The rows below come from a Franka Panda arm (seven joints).
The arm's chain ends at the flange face. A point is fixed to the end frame.
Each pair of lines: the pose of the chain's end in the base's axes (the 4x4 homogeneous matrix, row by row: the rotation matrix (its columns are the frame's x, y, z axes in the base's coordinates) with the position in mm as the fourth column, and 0 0 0 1 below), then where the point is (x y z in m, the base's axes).
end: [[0.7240, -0.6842, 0.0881, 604.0], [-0.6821, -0.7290, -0.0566, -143.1], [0.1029, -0.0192, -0.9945, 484.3], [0, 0, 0, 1]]
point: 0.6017 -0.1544 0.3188
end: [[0.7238, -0.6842, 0.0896, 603.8], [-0.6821, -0.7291, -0.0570, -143.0], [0.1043, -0.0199, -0.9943, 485.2], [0, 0, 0, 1]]
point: 0.6017 -0.1544 0.3197
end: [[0.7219, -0.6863, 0.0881, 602.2], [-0.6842, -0.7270, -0.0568, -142.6], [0.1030, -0.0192, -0.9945, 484.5], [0, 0, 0, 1]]
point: 0.5999 -0.1539 0.3190
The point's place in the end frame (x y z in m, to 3 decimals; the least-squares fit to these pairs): -0.011 0.013 0.165
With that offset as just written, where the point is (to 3 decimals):
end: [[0.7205, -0.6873, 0.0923, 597.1], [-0.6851, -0.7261, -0.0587, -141.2], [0.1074, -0.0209, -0.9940, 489.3], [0, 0, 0, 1]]
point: 0.595 -0.153 0.324
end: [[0.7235, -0.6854, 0.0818, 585.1], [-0.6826, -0.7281, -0.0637, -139.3], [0.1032, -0.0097, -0.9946, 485.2], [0, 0, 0, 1]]
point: 0.582 -0.152 0.320
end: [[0.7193, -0.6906, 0.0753, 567.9], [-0.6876, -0.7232, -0.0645, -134.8], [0.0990, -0.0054, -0.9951, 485.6], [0, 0, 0, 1]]
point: 0.563 -0.147 0.320
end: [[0.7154, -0.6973, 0.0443, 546.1], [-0.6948, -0.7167, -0.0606, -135.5], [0.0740, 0.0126, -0.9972, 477.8], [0, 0, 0, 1]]
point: 0.536 -0.147 0.313
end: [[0.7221, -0.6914, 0.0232, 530.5], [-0.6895, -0.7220, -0.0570, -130.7], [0.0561, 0.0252, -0.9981, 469.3], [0, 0, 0, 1]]
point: 0.517 -0.142 0.304
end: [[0.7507, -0.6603, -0.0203, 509.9], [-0.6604, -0.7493, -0.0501, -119.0], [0.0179, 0.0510, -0.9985, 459.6], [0, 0, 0, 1]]
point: 0.490 -0.130 0.295
